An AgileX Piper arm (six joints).
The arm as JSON. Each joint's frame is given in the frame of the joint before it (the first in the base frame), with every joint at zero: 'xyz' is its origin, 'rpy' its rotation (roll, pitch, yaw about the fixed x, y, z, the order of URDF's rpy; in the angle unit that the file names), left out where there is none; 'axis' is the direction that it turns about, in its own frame. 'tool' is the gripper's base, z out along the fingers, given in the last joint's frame.
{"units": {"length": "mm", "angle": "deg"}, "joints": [
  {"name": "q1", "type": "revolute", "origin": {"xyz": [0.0, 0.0, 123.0]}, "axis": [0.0, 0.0, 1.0]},
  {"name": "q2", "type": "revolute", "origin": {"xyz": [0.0, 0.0, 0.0]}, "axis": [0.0, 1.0, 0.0]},
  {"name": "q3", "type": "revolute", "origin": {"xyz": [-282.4, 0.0, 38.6]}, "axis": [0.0, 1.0, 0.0]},
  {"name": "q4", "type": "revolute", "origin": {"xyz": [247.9, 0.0, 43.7]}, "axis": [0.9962, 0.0, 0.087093]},
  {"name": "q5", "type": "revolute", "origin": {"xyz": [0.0, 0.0, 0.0]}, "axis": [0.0, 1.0, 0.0]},
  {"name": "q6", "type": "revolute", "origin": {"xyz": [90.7, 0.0, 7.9]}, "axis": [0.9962, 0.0, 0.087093]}
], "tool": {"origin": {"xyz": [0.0, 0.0, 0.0], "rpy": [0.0, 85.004, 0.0]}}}
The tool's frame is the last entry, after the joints.
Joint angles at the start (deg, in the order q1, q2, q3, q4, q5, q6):
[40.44 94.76 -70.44 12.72 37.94 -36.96]
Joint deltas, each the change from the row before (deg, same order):
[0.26 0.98 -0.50 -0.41 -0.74 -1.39]
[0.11 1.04 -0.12 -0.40 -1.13 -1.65]
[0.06 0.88 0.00 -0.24 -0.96 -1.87]
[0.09 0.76 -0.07 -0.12 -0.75 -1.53]
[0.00 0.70 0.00 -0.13 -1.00 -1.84]
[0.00 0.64 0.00 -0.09 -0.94 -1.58]
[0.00 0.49 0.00 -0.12 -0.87 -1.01]
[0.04 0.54 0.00 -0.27 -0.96 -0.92]
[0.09 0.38 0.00 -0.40 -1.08 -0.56]
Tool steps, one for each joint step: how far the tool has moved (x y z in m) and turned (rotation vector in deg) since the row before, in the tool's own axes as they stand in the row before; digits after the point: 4 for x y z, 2 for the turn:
[-0.0020 -0.0006 0.0051 0.29 -0.05 -1.87]
[-0.0002 -0.0010 0.0065 0.39 0.05 -1.95]
[0.0004 -0.0007 0.0058 0.25 0.10 -2.01]
[0.0000 -0.0003 0.0048 0.14 0.05 -1.62]
[0.0003 -0.0009 0.0046 0.35 -0.09 -1.87]
[0.0003 -0.0008 0.0042 0.33 -0.11 -1.59]
[0.0001 -0.0007 0.0032 0.38 -0.16 -1.06]
[0.0001 -0.0006 0.0035 0.45 -0.13 -1.13]
[-0.0005 -0.0007 0.0025 0.66 -0.29 -0.94]

